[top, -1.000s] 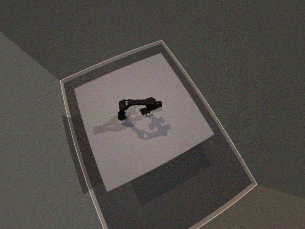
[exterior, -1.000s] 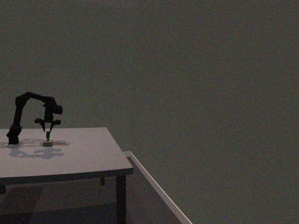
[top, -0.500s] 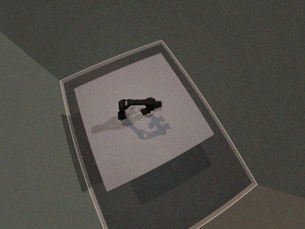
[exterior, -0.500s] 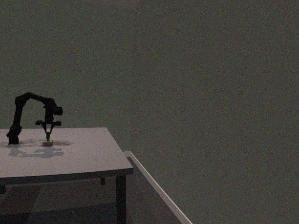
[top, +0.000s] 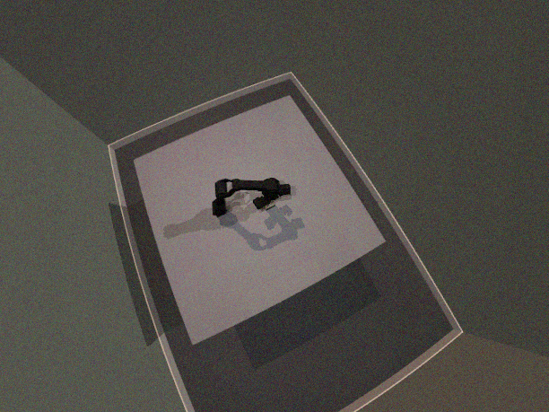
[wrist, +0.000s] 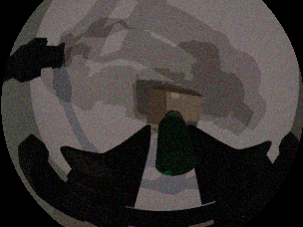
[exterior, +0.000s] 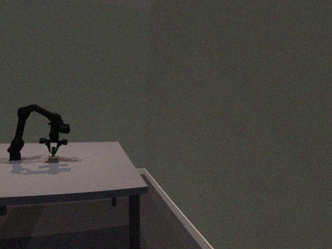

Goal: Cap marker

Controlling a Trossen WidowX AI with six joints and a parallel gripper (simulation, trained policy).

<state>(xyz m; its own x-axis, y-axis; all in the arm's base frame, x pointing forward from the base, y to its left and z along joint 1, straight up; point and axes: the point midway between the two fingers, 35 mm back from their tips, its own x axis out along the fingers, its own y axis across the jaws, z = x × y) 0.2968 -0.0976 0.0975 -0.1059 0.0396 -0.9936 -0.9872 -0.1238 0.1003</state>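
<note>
The dark green cap is 20 mm above my gripper tip and 10 mm ahead of it. The rest, counted from my gripper tip: tan holder block (50 mm below).
</note>
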